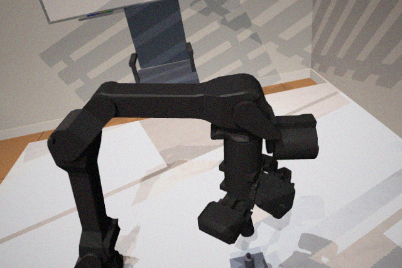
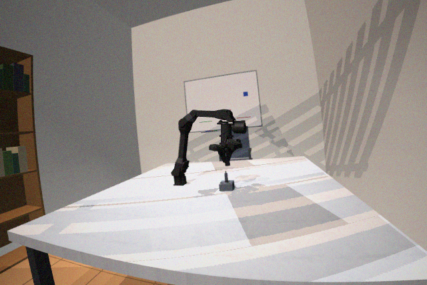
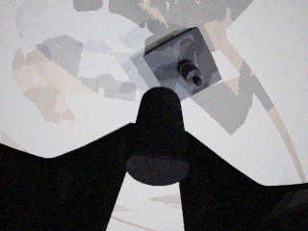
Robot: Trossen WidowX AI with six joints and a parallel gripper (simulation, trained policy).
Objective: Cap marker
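My gripper tip is now 11 cm above the grey holder block and 4 cm to the left of it. The rest, counted from my gripper tip: marker cap 1 cm ahead, 1 cm above.
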